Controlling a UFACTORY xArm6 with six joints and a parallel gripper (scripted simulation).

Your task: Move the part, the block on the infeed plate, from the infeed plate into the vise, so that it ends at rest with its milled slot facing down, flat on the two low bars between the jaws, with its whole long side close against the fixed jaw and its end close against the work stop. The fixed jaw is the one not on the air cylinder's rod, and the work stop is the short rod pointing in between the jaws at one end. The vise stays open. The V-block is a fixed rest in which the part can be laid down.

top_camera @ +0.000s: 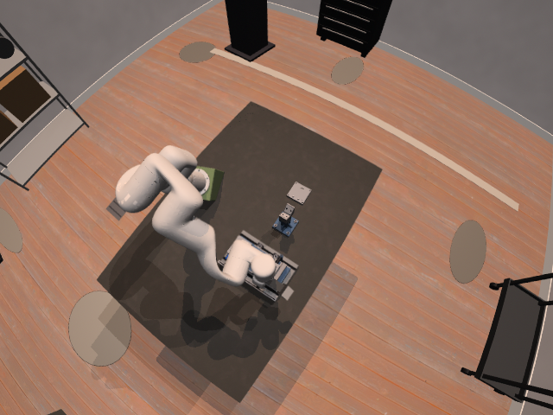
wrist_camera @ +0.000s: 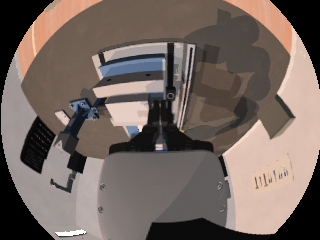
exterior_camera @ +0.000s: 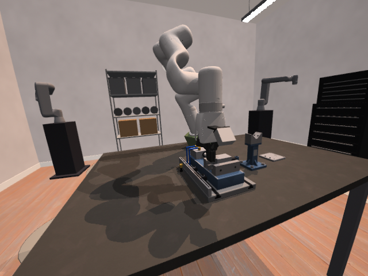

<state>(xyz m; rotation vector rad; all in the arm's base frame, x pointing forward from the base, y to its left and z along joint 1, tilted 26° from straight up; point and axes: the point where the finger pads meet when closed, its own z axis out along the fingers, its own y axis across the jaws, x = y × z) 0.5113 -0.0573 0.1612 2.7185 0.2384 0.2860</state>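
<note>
Right now the part is 4 cm to the left of my hand, 3 cm below it and 1 cm behind it. Round my hand: air cylinder (17 cm behind, 4 cm below, 2 cm to the left); then grey rail (9 cm below, 6 cm to the right, 6 cm behind).
</note>
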